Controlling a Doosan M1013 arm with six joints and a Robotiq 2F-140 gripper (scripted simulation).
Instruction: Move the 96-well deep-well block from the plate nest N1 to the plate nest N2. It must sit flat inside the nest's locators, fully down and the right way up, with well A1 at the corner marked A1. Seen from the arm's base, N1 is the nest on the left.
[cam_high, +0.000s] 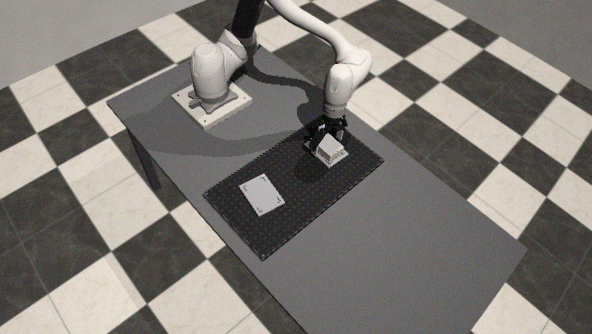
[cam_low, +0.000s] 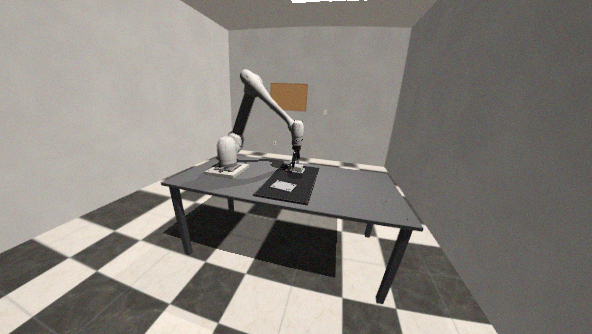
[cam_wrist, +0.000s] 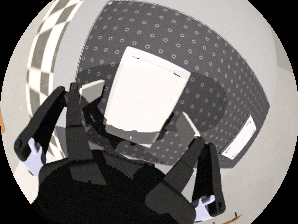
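My hand is 1 cm above the white 96-well deep-well block.
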